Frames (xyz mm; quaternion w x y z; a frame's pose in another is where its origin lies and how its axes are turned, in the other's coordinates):
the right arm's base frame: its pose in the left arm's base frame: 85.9 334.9 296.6 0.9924 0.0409 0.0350 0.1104
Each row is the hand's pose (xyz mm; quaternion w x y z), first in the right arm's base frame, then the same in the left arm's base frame.
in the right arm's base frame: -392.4 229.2 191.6 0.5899 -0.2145 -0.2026 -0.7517
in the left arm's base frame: -330.5 456.6 531.2 0.6843 -0.1927 -0.1733 -0.6816
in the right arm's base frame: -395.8 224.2 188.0 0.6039 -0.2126 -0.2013 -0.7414
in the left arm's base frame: -333.0 451.2 527.4 0.6969 -0.1900 -0.1718 -0.6699
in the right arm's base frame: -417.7 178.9 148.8 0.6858 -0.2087 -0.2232 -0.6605
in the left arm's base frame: -347.6 405.2 485.7 0.7699 -0.1775 -0.1935 -0.5816
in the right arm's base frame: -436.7 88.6 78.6 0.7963 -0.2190 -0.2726 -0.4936
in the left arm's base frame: -352.1 318.3 409.0 0.8633 -0.1720 -0.2467 -0.4054
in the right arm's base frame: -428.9 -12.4 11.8 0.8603 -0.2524 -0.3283 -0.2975
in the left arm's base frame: -327.9 226.8 333.2 0.9084 -0.1895 -0.3114 -0.2048
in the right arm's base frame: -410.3 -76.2 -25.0 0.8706 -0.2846 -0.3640 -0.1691
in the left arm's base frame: -298.9 171.6 289.8 0.9070 -0.2126 -0.3553 -0.0766
